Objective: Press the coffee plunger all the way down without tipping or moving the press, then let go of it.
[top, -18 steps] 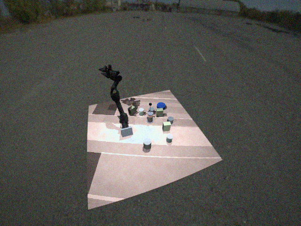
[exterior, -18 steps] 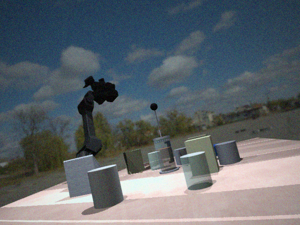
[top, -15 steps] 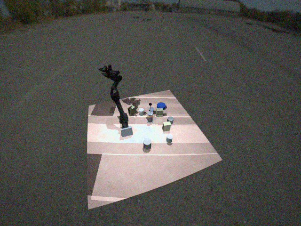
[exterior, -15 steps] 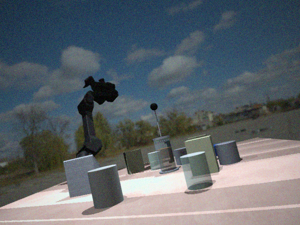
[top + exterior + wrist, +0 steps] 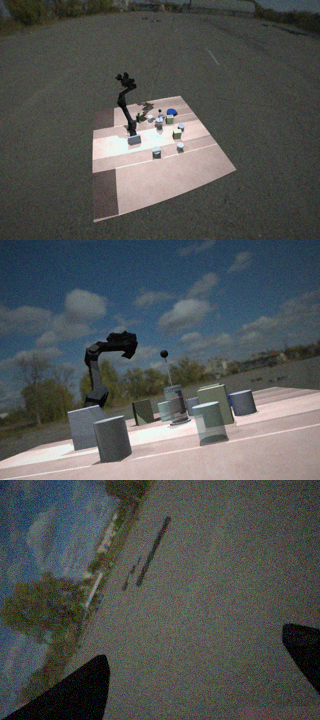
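Right now my gripper tip is 480 mm to the left of the coffee press, 350 mm short of it and 310 mm above it.
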